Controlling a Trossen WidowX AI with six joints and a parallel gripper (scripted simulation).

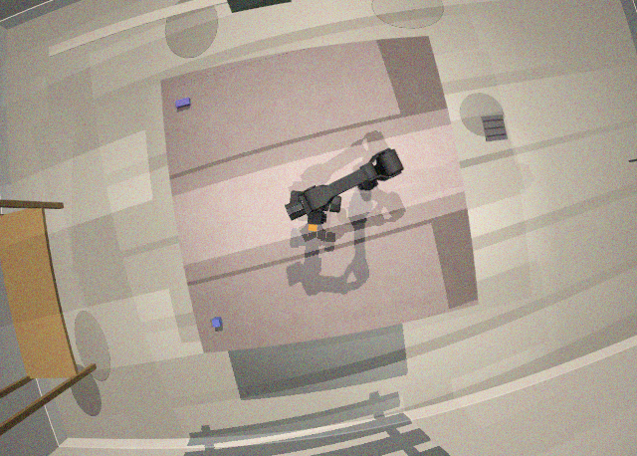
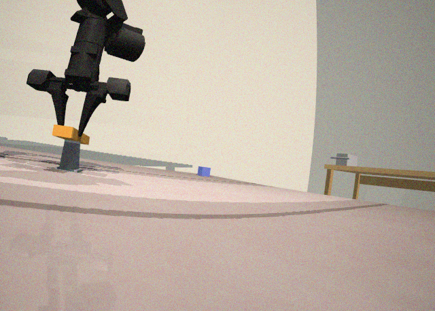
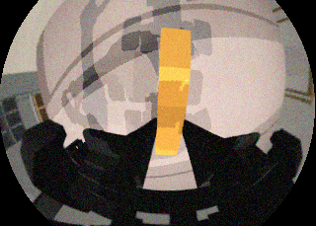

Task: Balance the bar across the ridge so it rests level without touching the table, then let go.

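My gripper tip is 10 mm short of the bar and 30 mm to the right of it.
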